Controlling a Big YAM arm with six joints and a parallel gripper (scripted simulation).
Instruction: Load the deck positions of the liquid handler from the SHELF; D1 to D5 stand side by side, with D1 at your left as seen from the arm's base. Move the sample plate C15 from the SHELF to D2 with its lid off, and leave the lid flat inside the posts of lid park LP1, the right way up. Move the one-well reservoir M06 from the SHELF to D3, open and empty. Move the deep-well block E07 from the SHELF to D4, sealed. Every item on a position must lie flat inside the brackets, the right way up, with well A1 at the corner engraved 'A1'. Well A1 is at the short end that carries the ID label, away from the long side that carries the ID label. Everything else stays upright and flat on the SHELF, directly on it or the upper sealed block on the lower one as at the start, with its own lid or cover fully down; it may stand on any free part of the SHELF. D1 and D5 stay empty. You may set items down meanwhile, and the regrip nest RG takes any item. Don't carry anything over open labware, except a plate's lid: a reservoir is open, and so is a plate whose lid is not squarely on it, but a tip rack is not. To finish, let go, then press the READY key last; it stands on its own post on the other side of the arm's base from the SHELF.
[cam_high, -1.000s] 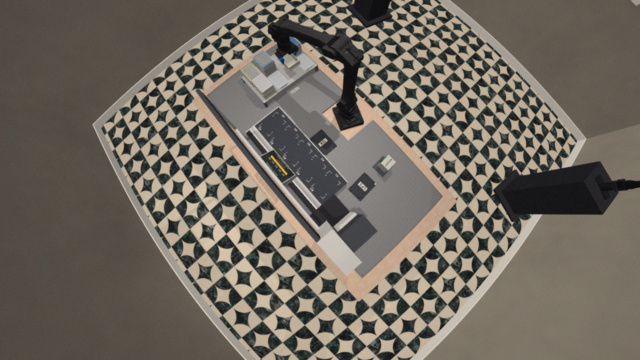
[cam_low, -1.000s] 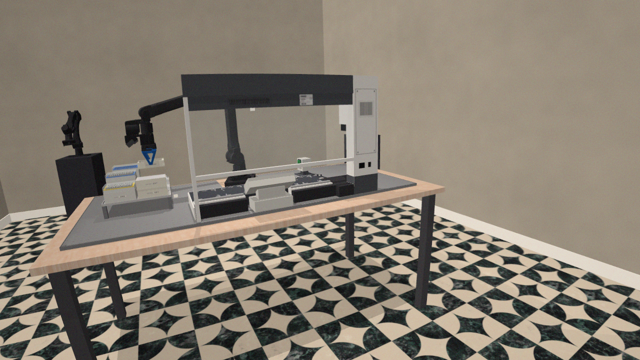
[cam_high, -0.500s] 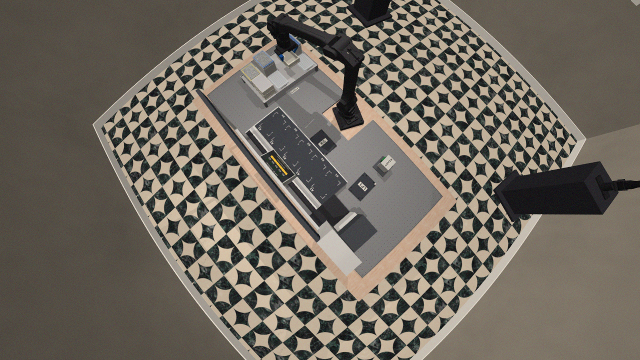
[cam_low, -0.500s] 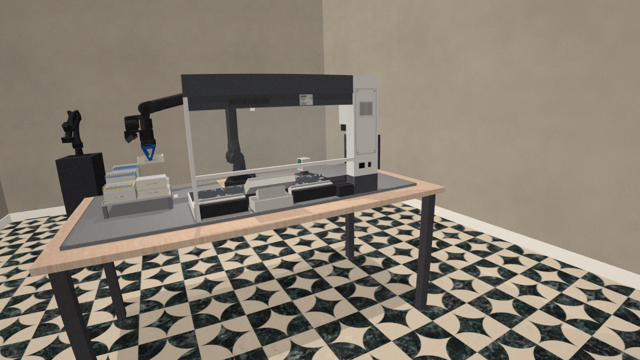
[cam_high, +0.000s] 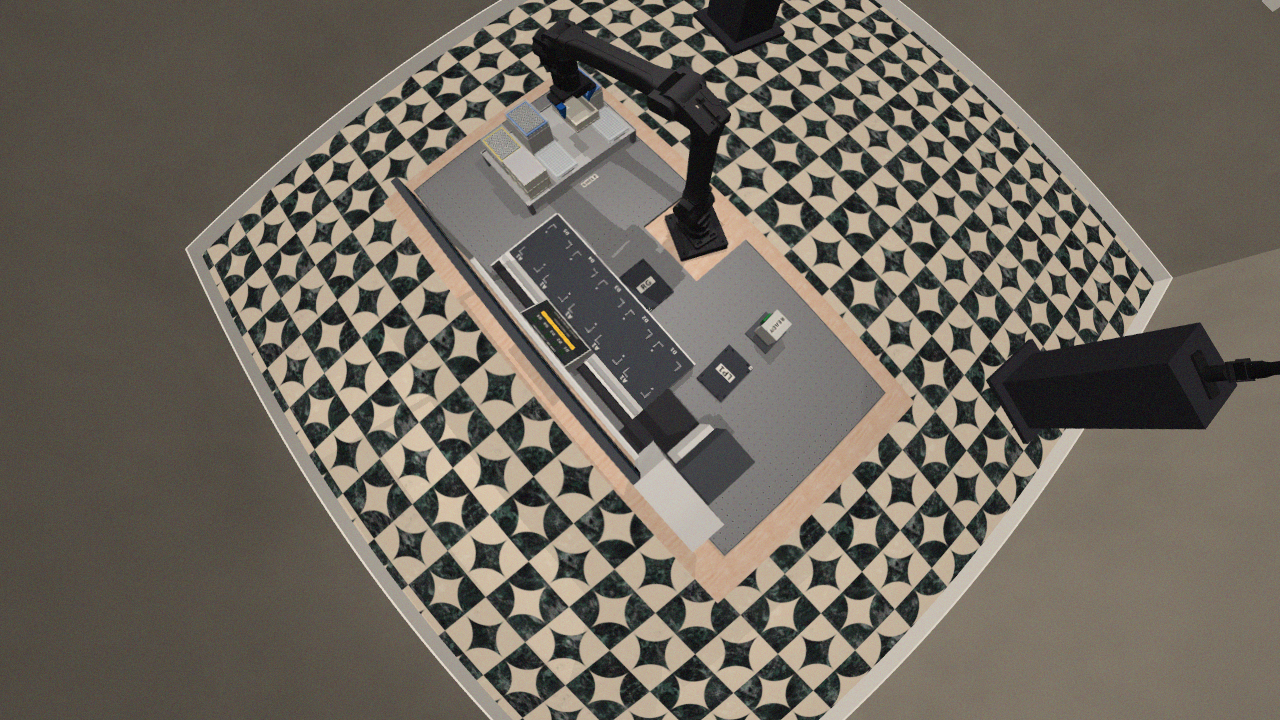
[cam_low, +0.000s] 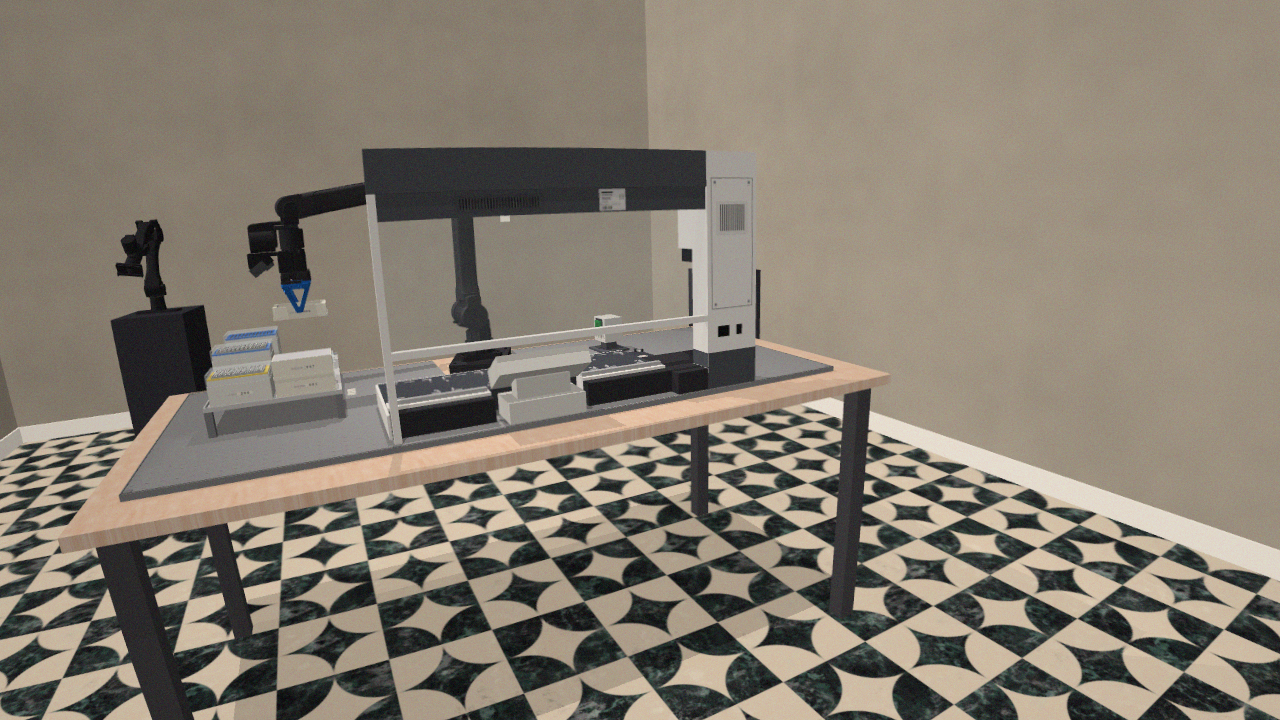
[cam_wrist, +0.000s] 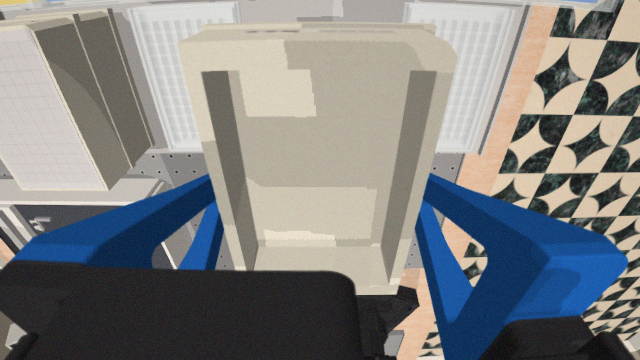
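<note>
Now: hand 10 mm above the cream one-well reservoir. Also, from my hand: clear plate lid (150 mm below, 100 mm ahead, 10 mm to the left); shelf label (220 mm below, 100 mm to the left, 40 mm ahead); shelf (170 mm below, 60 mm to the right, 60 mm ahead).
</note>
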